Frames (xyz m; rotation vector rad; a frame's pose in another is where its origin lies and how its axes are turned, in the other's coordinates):
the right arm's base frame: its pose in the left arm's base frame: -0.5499 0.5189 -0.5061 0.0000 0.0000 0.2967
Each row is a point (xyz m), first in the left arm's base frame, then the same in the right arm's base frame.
Working: the left arm's base frame: its pose in the right arm's base frame: 0.3742 -0.6570 0.5061 0.0000 0.0000 -0.2967

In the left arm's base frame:
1: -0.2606 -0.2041 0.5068
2: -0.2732 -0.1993 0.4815
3: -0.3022 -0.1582 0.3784
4: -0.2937 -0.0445 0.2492
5: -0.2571 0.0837 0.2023
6: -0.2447 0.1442 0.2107
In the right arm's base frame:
1: 0.0653 -0.7760 1.0129
2: 0.0546 -0.7677 0.9876
3: 0.0389 -0.7199 0.8845
4: 0.0803 -0.6137 0.7553
5: 0.1528 -0.5018 0.7084
6: 0.1823 -0.4476 0.7168

